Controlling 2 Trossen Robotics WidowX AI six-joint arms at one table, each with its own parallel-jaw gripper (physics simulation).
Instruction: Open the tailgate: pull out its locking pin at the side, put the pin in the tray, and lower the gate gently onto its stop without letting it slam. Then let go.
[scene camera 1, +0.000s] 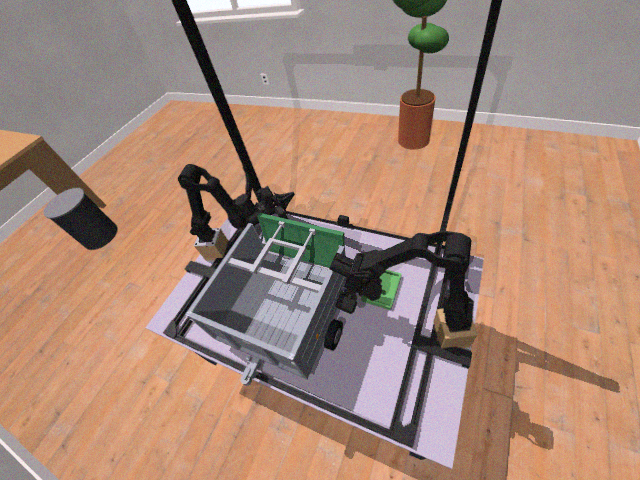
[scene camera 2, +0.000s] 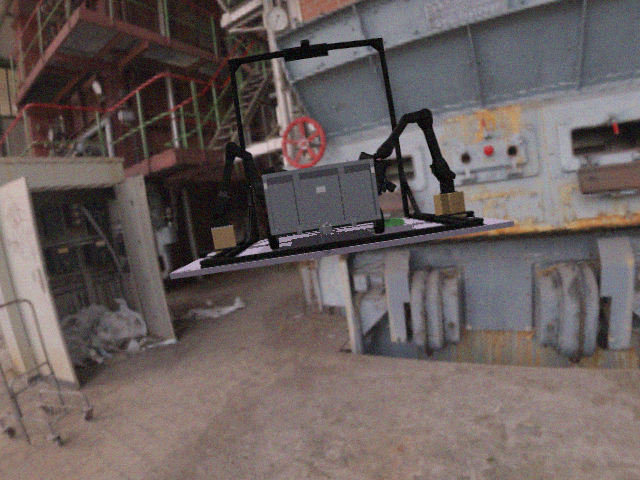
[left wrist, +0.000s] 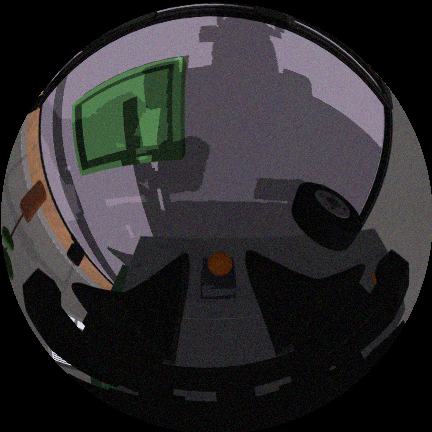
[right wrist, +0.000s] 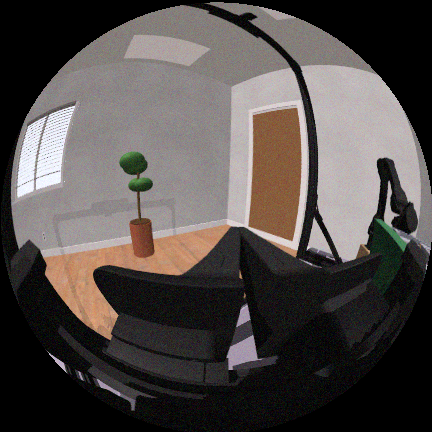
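Left wrist view: my left gripper visible. Right wrist view: my right gripper visible. The pictures show a grey truck bed and a green tailgate, together with my left gripper and my right gripper.
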